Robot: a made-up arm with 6 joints. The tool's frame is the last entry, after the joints. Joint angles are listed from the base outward.
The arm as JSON. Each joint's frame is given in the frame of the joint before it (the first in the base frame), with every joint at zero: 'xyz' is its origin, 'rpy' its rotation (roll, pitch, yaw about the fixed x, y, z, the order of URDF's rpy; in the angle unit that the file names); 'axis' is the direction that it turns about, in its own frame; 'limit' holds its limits. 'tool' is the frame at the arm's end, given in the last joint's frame.
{
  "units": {
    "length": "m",
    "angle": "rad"
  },
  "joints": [
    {
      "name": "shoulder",
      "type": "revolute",
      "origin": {
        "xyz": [
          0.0,
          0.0,
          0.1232
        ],
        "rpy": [
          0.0,
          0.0,
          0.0
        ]
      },
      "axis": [
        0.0,
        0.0,
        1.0
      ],
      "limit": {
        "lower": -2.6,
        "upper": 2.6
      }
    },
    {
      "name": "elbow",
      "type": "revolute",
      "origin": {
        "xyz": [
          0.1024,
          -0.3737,
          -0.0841
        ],
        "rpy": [
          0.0,
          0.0,
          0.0
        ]
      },
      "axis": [
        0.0,
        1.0,
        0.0
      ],
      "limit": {
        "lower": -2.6,
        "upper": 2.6
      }
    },
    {
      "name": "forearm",
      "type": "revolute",
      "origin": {
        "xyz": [
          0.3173,
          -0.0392,
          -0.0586
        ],
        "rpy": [
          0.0,
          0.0,
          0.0
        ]
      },
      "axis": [
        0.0,
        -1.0,
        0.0
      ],
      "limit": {
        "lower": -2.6,
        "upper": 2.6
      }
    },
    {
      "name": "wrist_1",
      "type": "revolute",
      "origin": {
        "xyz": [
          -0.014,
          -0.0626,
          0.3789
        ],
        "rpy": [
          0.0,
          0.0,
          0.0
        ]
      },
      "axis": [
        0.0,
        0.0,
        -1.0
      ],
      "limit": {
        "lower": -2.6,
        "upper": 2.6
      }
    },
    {
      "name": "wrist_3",
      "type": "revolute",
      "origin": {
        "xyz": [
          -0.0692,
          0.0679,
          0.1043
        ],
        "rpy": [
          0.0,
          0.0,
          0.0
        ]
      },
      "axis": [
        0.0,
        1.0,
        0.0
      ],
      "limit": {
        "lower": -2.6,
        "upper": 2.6
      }
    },
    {
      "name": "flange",
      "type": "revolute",
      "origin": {
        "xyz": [
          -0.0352,
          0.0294,
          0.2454
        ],
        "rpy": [
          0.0,
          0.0,
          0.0
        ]
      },
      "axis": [
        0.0,
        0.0,
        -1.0
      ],
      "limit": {
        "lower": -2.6,
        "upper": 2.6
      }
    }
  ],
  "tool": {
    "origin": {
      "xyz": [
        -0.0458,
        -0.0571,
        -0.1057
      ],
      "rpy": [
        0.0,
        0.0,
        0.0
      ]
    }
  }
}
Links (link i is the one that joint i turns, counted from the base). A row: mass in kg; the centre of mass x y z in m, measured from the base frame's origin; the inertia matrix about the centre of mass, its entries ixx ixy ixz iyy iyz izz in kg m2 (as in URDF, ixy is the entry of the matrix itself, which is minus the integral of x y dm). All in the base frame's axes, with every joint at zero. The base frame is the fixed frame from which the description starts. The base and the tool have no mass.
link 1: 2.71; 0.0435 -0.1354 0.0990; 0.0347 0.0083 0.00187 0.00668 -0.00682 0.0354
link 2: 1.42; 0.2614 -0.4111 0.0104; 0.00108 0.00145 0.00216 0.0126 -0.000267 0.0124
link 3: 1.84; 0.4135 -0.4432 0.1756; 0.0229 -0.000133 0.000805 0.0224 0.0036 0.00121
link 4: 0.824; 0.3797 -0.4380 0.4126; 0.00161 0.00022 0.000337 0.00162 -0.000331 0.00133
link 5: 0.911; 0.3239 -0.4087 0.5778; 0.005 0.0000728 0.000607 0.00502 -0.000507 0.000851
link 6: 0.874; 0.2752 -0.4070 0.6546; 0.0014 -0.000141 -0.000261 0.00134 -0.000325 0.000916
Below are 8 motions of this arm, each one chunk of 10 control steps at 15 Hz.
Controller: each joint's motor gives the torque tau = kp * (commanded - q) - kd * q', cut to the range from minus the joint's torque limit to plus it. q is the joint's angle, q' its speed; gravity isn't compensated. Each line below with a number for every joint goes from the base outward.
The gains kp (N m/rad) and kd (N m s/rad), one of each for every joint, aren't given. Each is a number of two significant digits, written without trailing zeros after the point. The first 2 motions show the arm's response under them.
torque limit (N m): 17 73 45 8.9 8.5 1.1
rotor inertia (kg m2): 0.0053 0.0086 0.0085 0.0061 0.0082 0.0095
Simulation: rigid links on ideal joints. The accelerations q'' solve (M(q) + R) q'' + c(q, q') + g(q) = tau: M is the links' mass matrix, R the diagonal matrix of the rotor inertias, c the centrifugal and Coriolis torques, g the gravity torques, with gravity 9.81 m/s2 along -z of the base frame. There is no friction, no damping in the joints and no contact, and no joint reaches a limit. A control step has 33 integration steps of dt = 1/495 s. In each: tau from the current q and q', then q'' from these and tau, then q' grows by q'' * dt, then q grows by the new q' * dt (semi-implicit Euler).
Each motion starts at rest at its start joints. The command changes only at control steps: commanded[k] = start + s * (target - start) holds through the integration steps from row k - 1 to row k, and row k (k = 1, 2, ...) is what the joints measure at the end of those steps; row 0 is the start. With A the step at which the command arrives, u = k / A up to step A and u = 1 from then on. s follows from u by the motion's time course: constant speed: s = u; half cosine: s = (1 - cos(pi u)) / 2; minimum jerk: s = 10 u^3 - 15 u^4 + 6 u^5; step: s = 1 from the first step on.
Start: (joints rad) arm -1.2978 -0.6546 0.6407 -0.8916 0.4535 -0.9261
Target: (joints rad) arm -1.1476 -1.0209 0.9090 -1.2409 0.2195 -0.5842
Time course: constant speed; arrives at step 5
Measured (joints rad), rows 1 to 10:
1: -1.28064 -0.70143 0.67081 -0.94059 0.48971 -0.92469
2: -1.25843 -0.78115 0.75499 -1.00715 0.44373 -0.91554
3: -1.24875 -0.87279 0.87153 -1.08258 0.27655 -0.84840
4: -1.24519 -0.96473 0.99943 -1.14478 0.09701 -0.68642
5: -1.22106 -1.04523 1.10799 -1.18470 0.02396 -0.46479
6: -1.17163 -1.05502 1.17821 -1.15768 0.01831 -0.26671
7: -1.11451 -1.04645 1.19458 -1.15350 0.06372 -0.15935
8: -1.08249 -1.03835 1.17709 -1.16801 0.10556 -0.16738
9: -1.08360 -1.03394 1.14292 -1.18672 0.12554 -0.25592
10: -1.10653 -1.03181 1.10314 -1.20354 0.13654 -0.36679
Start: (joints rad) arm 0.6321 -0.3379 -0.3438 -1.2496 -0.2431 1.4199
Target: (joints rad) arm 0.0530 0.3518 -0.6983 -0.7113 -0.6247 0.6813
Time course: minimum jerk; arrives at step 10
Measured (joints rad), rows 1 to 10:
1: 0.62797 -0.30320 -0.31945 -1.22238 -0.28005 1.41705
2: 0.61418 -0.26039 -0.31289 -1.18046 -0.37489 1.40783
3: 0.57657 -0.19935 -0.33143 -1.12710 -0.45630 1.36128
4: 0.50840 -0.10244 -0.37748 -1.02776 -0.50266 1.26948
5: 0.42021 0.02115 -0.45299 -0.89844 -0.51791 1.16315
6: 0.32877 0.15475 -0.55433 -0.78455 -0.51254 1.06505
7: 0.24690 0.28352 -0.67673 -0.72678 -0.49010 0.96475
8: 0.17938 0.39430 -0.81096 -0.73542 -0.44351 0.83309
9: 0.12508 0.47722 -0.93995 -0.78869 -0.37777 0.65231
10: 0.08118 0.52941 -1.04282 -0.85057 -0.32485 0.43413
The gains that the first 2 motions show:
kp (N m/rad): 170 290 89 20 13 1.6
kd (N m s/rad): 13 11 5.6 0.66 0.38 0.11
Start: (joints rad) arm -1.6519 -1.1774 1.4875 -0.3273 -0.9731 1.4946
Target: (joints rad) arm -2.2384 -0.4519 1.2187 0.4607 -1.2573 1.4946
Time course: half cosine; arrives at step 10
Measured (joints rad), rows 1 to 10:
1: -1.66018 -1.14957 1.51346 -0.32166 -0.92266 1.50245
2: -1.67349 -1.09792 1.53917 -0.30003 -0.88088 1.52266
3: -1.70422 -1.02190 1.54926 -0.23113 -0.93877 1.53594
4: -1.75959 -0.92788 1.54674 -0.12954 -1.03301 1.53214
5: -1.83776 -0.81982 1.53004 -0.02916 -1.09305 1.51425
6: -1.93503 -0.70653 1.49582 0.04780 -1.10151 1.49004
7: -2.04358 -0.60121 1.44631 0.10593 -1.08296 1.46291
8: -2.14907 -0.51637 1.39099 0.17571 -1.06568 1.43680
9: -2.23375 -0.46095 1.34271 0.27864 -1.06281 1.42922
10: -2.28338 -0.43974 1.30973 0.38966 -1.08571 1.46253

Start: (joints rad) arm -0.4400 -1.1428 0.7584 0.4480 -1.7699 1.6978
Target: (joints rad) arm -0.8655 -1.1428 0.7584 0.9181 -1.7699 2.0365
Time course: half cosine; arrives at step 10
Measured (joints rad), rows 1 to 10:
1: -0.44718 -1.14267 0.79461 0.43713 -1.72017 1.70500
2: -0.46345 -1.14927 0.85516 0.38405 -1.63028 1.73772
3: -0.49197 -1.15353 0.90847 0.32603 -1.57667 1.78677
4: -0.53315 -1.15483 0.94181 0.32464 -1.58851 1.82743
5: -0.58661 -1.15425 0.95221 0.40355 -1.63048 1.85398
6: -0.65106 -1.15252 0.94003 0.53054 -1.65323 1.88525
7: -0.72269 -1.15108 0.91036 0.65136 -1.64446 1.94032
8: -0.79312 -1.15171 0.87792 0.74018 -1.62371 2.01834
9: -0.85066 -1.15399 0.85641 0.79522 -1.61272 2.10047
10: -0.88536 -1.15605 0.84872 0.81308 -1.61750 2.16142

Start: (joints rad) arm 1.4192 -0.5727 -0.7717 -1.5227 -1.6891 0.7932
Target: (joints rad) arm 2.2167 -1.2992 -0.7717 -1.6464 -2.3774 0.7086
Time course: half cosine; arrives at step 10
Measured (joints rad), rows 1 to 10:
1: 1.41807 -0.55837 -0.76179 -1.53132 -1.75990 0.79522
2: 1.43360 -0.57760 -0.77230 -1.58451 -1.94120 0.79609
3: 1.49109 -0.64535 -0.78168 -1.63307 -2.07509 0.77406
4: 1.60054 -0.75629 -0.78249 -1.61769 -2.10176 0.74378
5: 1.74348 -0.88767 -0.77270 -1.58238 -2.11310 0.73211
6: 1.88298 -1.00942 -0.75498 -1.57657 -2.20418 0.73901
7: 2.00463 -1.11490 -0.73338 -1.59345 -2.35425 0.75043
8: 2.10640 -1.20281 -0.71228 -1.58714 -2.47331 0.75963
9: 2.17804 -1.26590 -0.69106 -1.56969 -2.52062 0.77657
10: 2.21277 -1.29756 -0.67018 -1.56405 -2.50331 0.80373

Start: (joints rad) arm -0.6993 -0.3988 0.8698 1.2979 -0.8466 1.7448
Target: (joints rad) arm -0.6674 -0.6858 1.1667 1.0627 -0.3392 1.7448
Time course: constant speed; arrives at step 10
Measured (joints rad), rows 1 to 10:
1: -0.69309 -0.40722 0.91035 1.29641 -0.84855 1.73795
2: -0.68497 -0.43938 0.97996 1.20955 -0.81564 1.72279
3: -0.68621 -0.48048 1.06778 1.07434 -0.72169 1.68692
4: -0.69534 -0.52034 1.16297 0.95521 -0.62115 1.63133
5: -0.70153 -0.55389 1.24185 0.87940 -0.58636 1.56127
6: -0.69691 -0.58240 1.29131 0.85044 -0.60842 1.48937
7: -0.68376 -0.60853 1.31554 0.85445 -0.61073 1.44236
8: -0.67024 -0.63354 1.32471 0.87403 -0.54965 1.44192
9: -0.66293 -0.65860 1.32748 0.89576 -0.44595 1.48730
10: -0.66251 -0.68458 1.33013 0.91293 -0.34685 1.55743

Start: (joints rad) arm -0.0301 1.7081 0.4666 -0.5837 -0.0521 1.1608
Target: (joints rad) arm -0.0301 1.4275 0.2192 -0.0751 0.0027 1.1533
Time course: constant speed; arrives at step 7
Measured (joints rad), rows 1 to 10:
1: -0.04388 1.68407 0.41462 -0.51692 -0.06939 1.14949
2: -0.05573 1.65972 0.33103 -0.45167 -0.02324 1.13159
3: -0.05863 1.63303 0.24038 -0.36738 0.08487 1.10247
4: -0.05055 1.60494 0.15348 -0.24831 0.19438 1.08584
5: -0.03528 1.57434 0.07567 -0.12583 0.27534 1.11146
6: -0.02019 1.54046 0.01101 -0.02160 0.31649 1.17785
7: -0.01094 1.50334 -0.03618 0.06459 0.32127 1.26024
8: -0.00018 1.49462 -0.04451 0.06863 0.30223 1.32919
9: 0.00169 1.49113 -0.03274 0.05956 0.26537 1.36390
10: -0.00441 1.48612 -0.01171 0.04187 0.23152 1.35894

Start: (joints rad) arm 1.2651 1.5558 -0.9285 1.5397 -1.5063 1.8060
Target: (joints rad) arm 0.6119 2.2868 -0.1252 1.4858 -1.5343 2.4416
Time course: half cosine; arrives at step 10
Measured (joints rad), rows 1 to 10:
1: 1.26802 1.56492 -0.93553 1.55520 -1.43125 1.82701
2: 1.26068 1.60565 -0.91136 1.59186 -1.29002 1.91471
3: 1.22057 1.67351 -0.84514 1.62357 -1.20901 2.07515
4: 1.14423 1.76655 -0.74408 1.63405 -1.22314 2.25712
5: 1.03927 1.87970 -0.62759 1.62158 -1.28484 2.39629
6: 0.92048 2.00239 -0.51546 1.60926 -1.34421 2.46766
7: 0.80224 2.11948 -0.42079 1.62055 -1.38479 2.49098
8: 0.69807 2.21683 -0.35168 1.65212 -1.41039 2.49843
9: 0.61838 2.28351 -0.31089 1.68217 -1.42973 2.50619
10: 0.57014 2.31253 -0.29705 1.69237 -1.44630 2.51061

